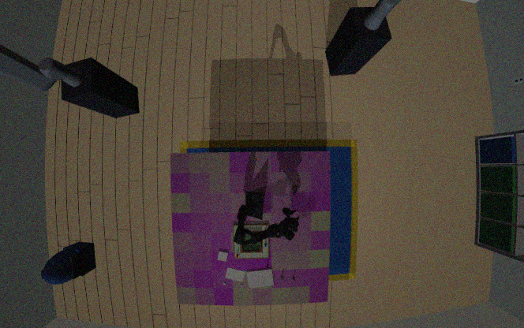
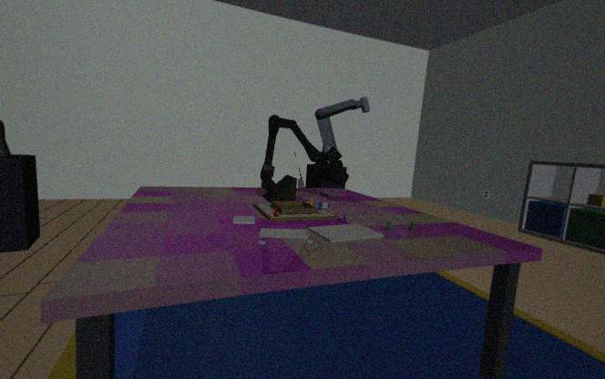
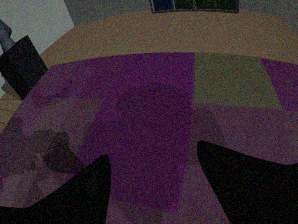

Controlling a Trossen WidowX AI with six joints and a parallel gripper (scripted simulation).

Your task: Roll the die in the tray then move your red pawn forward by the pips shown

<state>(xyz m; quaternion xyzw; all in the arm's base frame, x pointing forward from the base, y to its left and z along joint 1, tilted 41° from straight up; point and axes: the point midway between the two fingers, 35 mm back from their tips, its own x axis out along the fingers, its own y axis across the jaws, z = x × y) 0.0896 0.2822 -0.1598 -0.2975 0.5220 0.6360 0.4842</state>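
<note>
My gripper tip is 140 mm short of the die, 180 mm to the left of it and 90 mm above it. Also, from my gripper tip: green tray (200 mm ahead, 380 mm to the right, 90 mm below); then yellow pawn (150 mm ahead, 260 mm to the right, 70 mm below); then blue pawn (240 mm ahead, 270 mm to the right, 70 mm below).
</note>
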